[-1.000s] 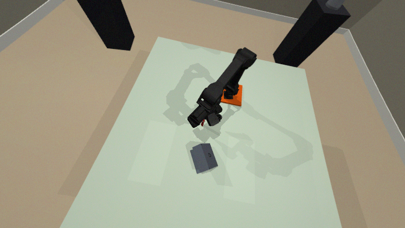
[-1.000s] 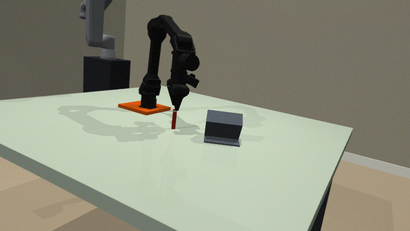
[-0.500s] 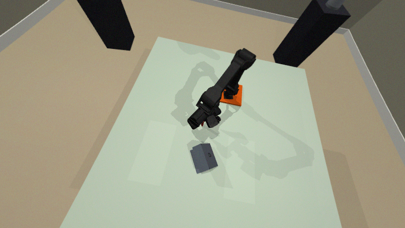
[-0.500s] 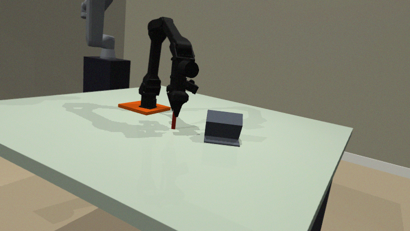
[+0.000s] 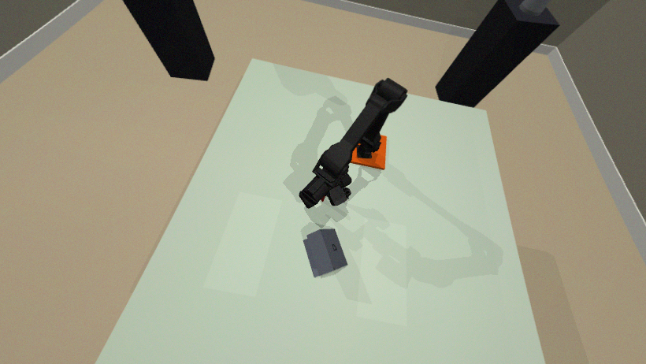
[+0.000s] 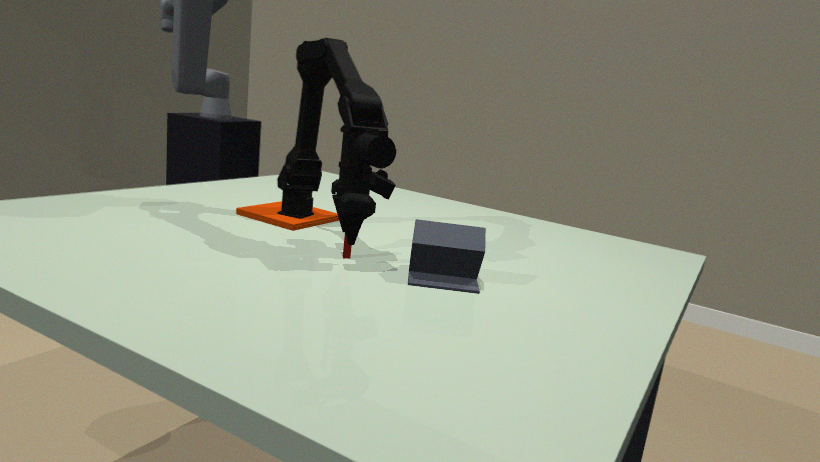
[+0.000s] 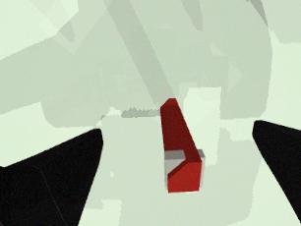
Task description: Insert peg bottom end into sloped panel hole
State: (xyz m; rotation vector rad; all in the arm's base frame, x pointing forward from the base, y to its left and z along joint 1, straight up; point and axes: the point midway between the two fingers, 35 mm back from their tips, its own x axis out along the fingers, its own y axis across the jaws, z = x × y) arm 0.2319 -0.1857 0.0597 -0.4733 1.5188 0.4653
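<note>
My gripper tip is now 20 mm below the red peg. Round my gripper tip: grey sloped panel: 200 mm ahead, 20 mm to the left, 10 mm above.
</note>
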